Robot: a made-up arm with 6 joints.
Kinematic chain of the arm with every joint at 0, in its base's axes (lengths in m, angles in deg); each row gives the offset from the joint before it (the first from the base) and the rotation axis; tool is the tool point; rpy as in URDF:
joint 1: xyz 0 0 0.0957 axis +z
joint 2: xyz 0 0 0 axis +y
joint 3: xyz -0.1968 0 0.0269 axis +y
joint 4: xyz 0.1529 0 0.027 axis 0.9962 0 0.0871
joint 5: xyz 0 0 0 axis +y
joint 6: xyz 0.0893 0 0.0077 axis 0.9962 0 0.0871
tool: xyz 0 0 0 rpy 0 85 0
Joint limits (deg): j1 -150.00..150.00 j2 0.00..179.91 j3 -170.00..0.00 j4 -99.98..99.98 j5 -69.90..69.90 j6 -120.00..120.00
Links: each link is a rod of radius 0.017 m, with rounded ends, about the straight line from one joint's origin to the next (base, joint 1, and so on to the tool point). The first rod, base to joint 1, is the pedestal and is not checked.
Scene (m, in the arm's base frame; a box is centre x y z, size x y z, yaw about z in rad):
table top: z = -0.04
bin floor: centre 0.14 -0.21 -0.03 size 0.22 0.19 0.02 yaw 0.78
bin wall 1: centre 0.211 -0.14 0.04 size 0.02 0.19 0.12 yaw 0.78
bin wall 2: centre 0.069 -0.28 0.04 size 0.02 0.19 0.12 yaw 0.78
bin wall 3: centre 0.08 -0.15 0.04 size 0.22 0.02 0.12 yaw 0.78
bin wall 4: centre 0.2 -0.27 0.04 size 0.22 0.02 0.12 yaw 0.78
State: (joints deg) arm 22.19 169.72 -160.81 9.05 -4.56 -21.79
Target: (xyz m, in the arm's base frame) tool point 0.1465 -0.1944 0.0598
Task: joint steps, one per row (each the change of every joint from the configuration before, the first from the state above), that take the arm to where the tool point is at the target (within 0.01 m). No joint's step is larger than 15 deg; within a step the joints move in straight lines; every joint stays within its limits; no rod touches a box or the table.
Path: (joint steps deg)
1: -12.06 -11.53 12.91 -2.99 10.85 0.00
2: -12.06 -11.54 12.91 -2.99 10.86 0.00
3: -12.05 -11.53 12.91 -2.99 10.85 0.00
4: -12.06 -11.54 12.91 -2.99 10.85 0.00
5: -12.06 -11.53 12.91 -2.99 10.86 0.00
6: -12.06 -11.54 12.91 -2.98 10.85 0.00
7: -0.11 12.06 3.16 0.18 -1.99 0.00
8: -0.12 12.06 3.15 0.18 -1.98 0.00

